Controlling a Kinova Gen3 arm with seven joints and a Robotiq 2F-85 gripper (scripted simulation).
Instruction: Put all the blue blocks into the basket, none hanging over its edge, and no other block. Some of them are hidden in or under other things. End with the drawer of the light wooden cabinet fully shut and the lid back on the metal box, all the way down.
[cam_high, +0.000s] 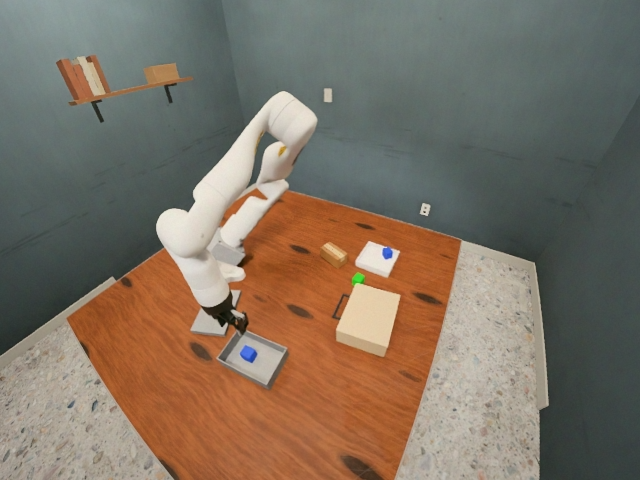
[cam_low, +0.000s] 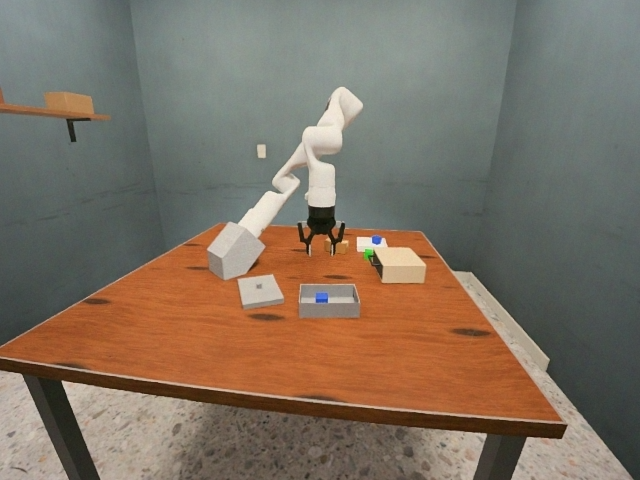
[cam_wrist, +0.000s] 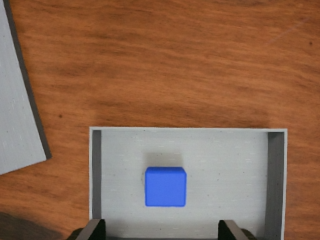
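The grey metal box is 160 mm below my hand, 20 mm ahead of it and 10 mm to the left of it. Also, from my hand: light wooden cabinet 360 mm to the left, 160 mm ahead, 150 mm below; green block 480 mm to the left, 170 mm below, 20 mm ahead; metal lid 230 mm behind, 170 mm below, 10 mm to the right.
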